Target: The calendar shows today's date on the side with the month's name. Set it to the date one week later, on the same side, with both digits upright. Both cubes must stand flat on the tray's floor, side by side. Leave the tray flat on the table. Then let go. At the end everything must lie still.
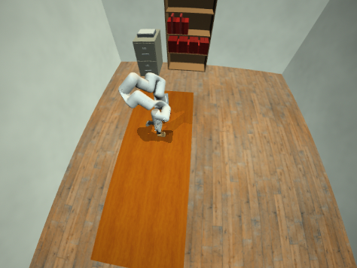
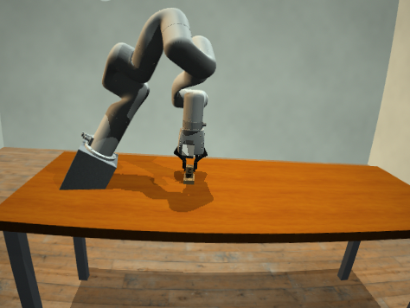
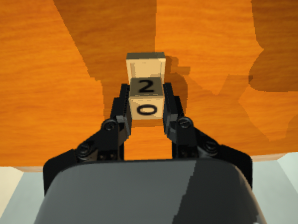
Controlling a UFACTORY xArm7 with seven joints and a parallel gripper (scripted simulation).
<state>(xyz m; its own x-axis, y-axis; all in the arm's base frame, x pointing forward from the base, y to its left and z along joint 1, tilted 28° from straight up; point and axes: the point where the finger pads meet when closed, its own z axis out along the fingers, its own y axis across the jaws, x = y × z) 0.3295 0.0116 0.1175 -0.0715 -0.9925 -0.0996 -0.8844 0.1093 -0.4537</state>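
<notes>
The wooden tray lies 20 mm to the left of my hand and 60 mm below it.
</notes>
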